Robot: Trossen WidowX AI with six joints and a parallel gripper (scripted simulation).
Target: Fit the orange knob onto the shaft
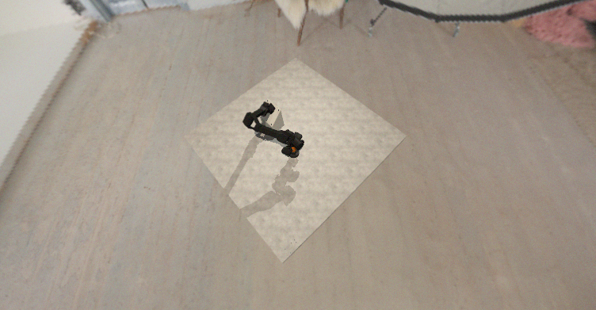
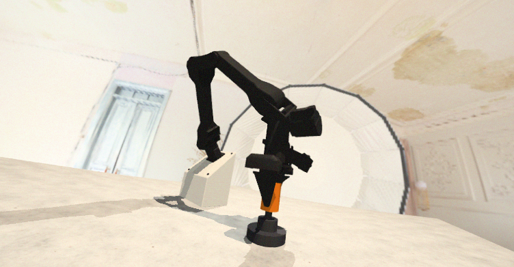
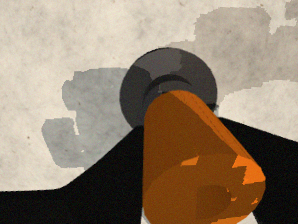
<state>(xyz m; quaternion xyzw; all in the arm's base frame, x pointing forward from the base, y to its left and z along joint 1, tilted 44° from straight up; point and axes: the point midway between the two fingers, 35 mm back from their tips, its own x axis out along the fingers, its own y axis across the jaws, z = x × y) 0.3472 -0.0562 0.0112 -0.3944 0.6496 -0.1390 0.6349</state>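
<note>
The orange knob is 20 mm above my gripper tip. Also, from my gripper tip: dark round pedestal 40 mm below.
</note>
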